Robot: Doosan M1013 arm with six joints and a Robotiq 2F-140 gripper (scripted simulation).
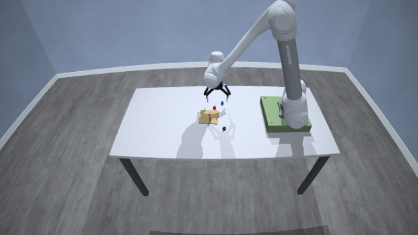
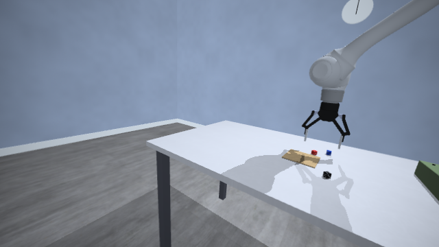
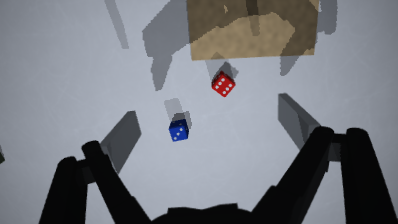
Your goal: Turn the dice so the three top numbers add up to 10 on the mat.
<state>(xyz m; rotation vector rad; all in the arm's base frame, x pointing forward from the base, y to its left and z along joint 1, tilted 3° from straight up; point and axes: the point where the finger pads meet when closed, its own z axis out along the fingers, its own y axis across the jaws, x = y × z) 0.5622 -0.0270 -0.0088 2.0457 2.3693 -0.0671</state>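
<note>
Now: the red die 5 cm below my hand, 2 cm to the left of it and 2 cm ahead of it. The rest, counted from my hand: black die 23 cm to the left, 8 cm behind, 5 cm below; then blue die 5 cm below, 4 cm to the right, 3 cm behind; then tan mat 12 cm to the left, 6 cm below, 5 cm ahead.
</note>
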